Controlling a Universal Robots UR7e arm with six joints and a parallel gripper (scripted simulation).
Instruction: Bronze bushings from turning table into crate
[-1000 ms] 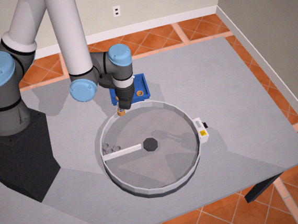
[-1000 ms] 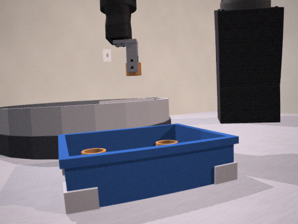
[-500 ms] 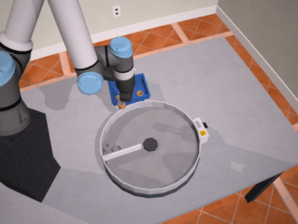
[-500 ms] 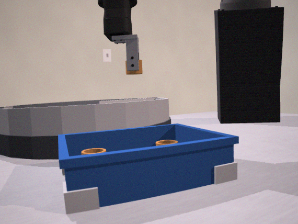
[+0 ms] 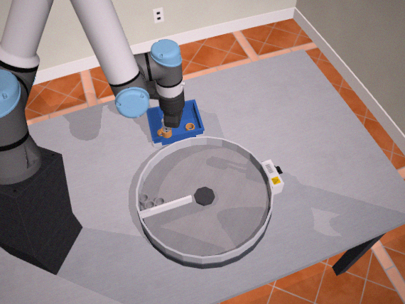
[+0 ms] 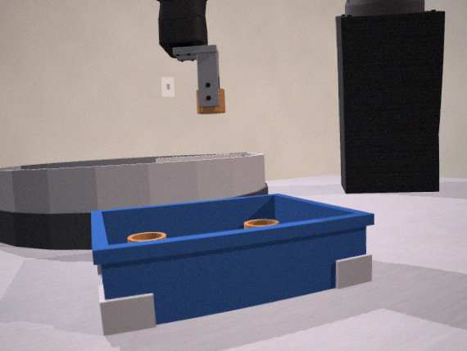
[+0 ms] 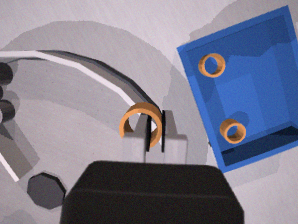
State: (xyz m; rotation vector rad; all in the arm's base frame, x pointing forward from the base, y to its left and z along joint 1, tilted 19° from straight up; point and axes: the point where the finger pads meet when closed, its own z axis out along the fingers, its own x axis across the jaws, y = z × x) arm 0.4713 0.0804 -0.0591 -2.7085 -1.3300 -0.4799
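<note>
The blue crate lies 6 cm ahead of my hand, 11 cm to the left of it and 14 cm below it. From my hand the other things lie so: turning table 2 cm ahead, 22 cm to the right, 11 cm below.
</note>
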